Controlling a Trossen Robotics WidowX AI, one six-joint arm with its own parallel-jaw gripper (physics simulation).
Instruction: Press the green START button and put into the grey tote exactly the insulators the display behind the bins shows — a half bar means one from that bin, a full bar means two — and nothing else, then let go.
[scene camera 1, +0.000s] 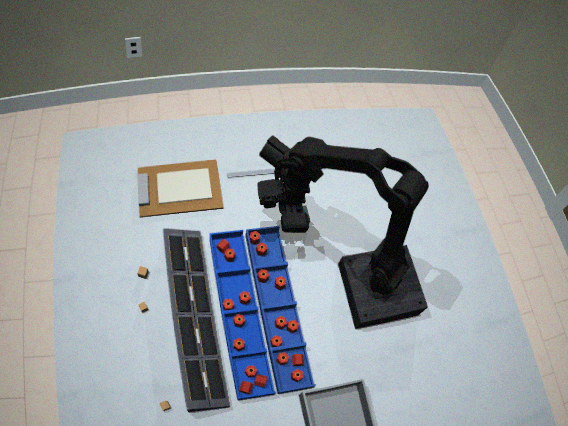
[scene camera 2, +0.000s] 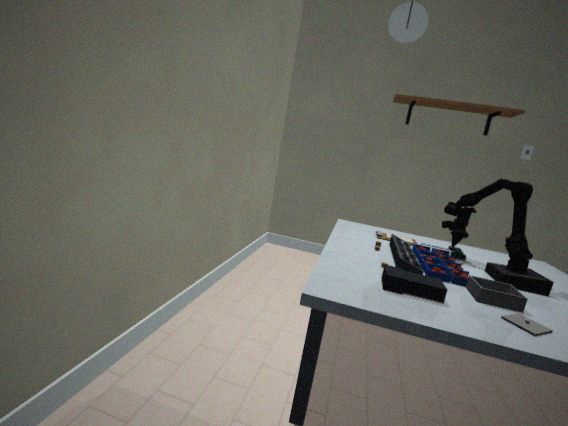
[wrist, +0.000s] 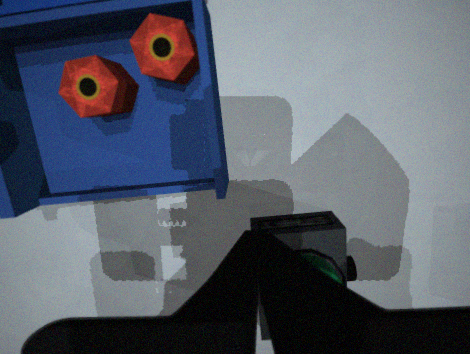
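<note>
My gripper is shut and empty, pointing down over the START button box. In the wrist view the fingers cover part of its green cap; whether they touch it I cannot tell. In scene camera 1 the gripper mostly hides the button. Two rows of blue bins hold red insulators, some upright, some lying. The dark display behind them has amber-edged panels and short whitish marks; no bar levels are readable. The grey tote is cut off in scene camera 1.
A clipboard and a light grey strip lie beyond the bins. Small wooden blocks lie behind the display. A long black box stands beside the bins' end, and a flat plate lies past the tote.
</note>
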